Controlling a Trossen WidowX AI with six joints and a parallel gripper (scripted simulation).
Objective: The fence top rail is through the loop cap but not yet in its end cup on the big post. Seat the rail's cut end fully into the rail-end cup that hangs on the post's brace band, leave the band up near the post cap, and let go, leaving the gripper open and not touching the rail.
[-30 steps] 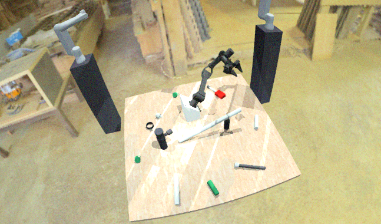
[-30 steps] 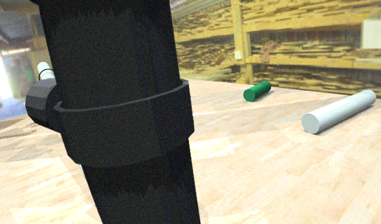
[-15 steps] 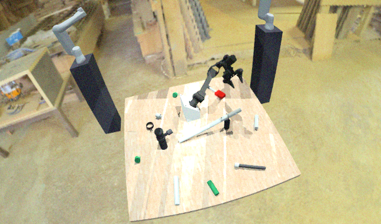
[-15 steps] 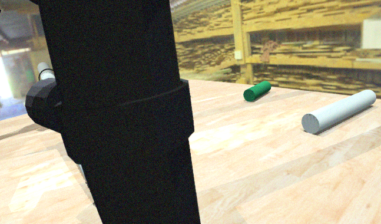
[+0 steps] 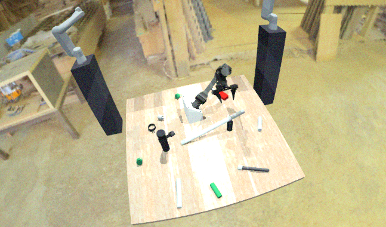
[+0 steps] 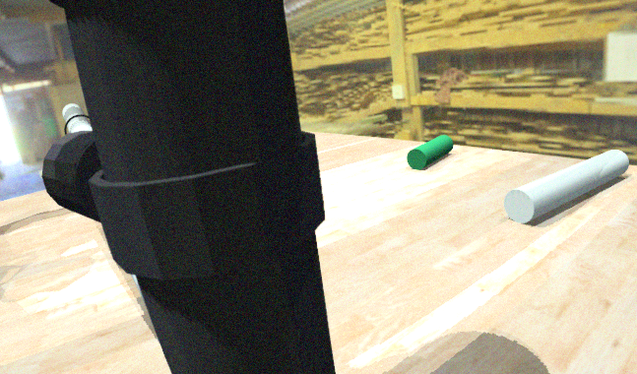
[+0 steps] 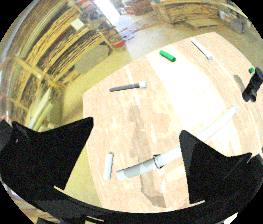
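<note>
The dark rail-end cup lies 10 mm behind my gripper tip, 430 mm to the right of it and 230 mm below it. The rest, counted from my gripper tip: dark loop-cap post 40 mm behind, 40 mm to the left, 260 mm below; green cylinder 460 mm ahead, 210 mm to the right, 340 mm below.
</note>
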